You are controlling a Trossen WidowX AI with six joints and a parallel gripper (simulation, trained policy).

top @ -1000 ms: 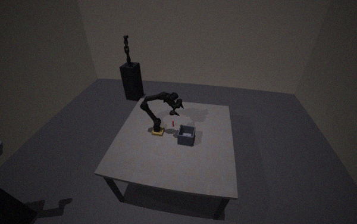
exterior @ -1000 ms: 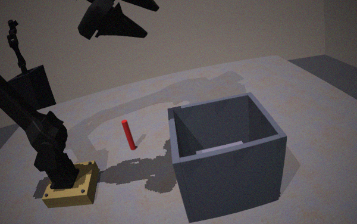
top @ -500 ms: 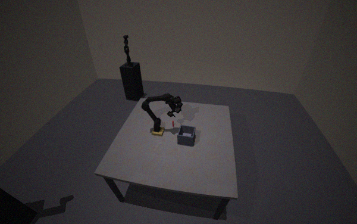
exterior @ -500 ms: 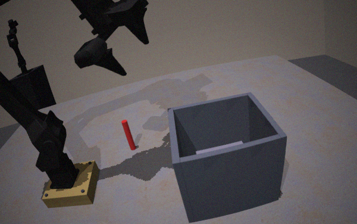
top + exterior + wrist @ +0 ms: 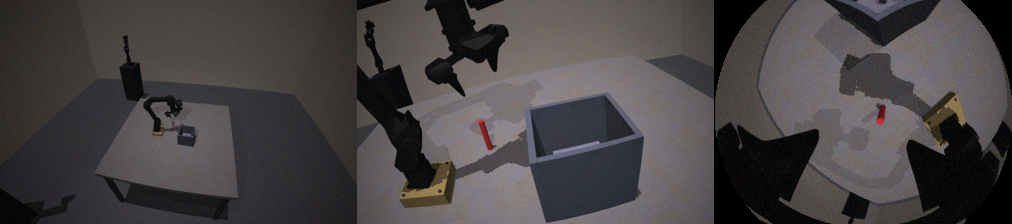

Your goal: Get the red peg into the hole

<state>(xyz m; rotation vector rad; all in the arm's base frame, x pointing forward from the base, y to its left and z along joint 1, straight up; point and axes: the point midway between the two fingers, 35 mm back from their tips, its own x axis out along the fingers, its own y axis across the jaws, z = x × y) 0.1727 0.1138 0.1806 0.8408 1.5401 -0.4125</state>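
The red peg is 30 mm behind my gripper tip, 10 mm to the left of it and 140 mm below it. The rest, counted from my gripper tip: pale plate 180 mm ahead, 160 mm to the right, 130 mm below.
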